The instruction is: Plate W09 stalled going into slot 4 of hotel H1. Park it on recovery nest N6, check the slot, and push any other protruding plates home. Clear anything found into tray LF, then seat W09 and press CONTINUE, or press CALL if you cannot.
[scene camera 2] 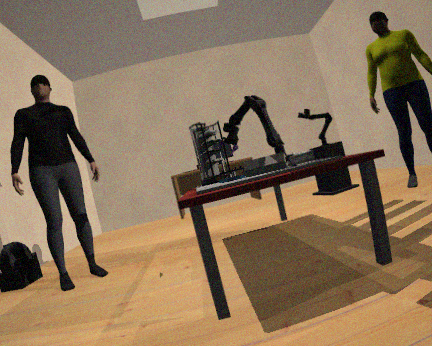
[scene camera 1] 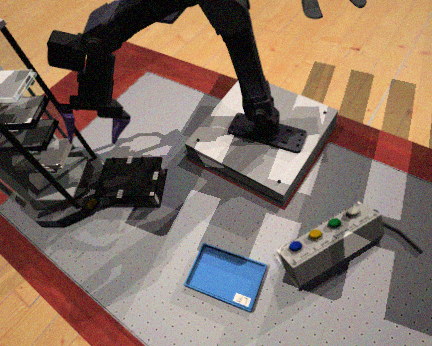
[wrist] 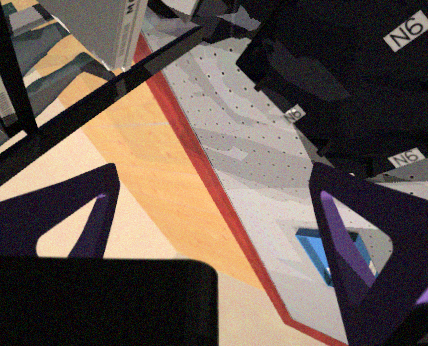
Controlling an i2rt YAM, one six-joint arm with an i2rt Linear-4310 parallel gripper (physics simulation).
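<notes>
Hotel H1 is a black-posted rack at the left, holding a clear plate, dark plates and a pale plate low down. Which one is W09 cannot be read, and slot 4 cannot be made out. My gripper is open and empty, above and behind nest N6, close beside the hotel posts. Nest N6 is a black block with white labels; no plate shows on it. Blue tray LF holds nothing visible. The button box has blue, yellow, green and white buttons; its lettering is illegible.
A raised grey base plate carries the arm's foot. A cable leaves the button box at the right. A grey lettered block shows beyond the black bar at upper left in the wrist view. Two people stand beyond the table.
</notes>
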